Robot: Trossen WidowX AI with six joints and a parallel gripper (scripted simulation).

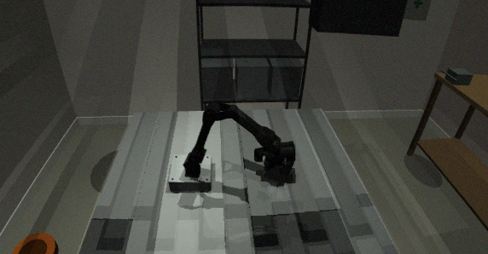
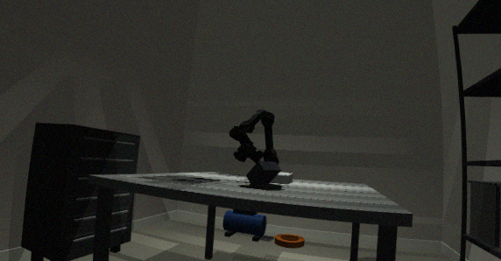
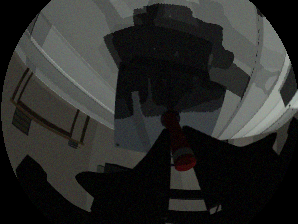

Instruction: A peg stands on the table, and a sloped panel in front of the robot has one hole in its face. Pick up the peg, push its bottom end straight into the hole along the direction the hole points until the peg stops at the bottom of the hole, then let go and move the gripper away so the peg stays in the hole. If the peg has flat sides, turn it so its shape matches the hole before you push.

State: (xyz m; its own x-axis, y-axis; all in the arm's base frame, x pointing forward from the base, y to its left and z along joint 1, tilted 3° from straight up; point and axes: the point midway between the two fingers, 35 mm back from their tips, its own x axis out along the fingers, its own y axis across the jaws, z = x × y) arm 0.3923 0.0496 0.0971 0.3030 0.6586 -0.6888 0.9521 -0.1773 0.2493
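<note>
Now: gripper tip 40 mm to the right of the sloped panel, 40 mm above it and 20 mm short of it. Round my gripper tip: red round peg (10 mm to the right, 10 mm above).
</note>
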